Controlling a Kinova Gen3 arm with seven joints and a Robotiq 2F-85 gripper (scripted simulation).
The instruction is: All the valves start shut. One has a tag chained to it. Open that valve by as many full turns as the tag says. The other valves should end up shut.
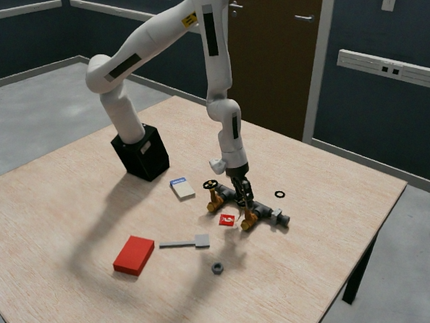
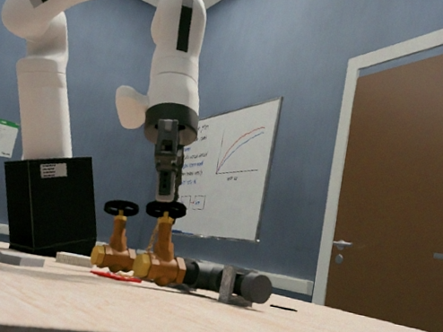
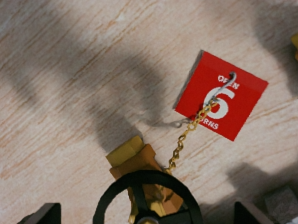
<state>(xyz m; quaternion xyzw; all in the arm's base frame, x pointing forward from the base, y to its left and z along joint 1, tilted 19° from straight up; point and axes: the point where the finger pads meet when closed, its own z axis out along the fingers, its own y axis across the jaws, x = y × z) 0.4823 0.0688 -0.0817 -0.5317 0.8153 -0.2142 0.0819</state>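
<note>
Right now my hand is 60 mm past the red tag, 30 mm to the left of it and 100 mm above it. From my hand the other things lie so: red block: 130 mm behind, 350 mm to the right, 80 mm below; then white card box: 290 mm behind, 30 mm to the right, 90 mm below; then grey t-shaped tool: 60 mm behind, 190 mm to the right, 90 mm below.
</note>
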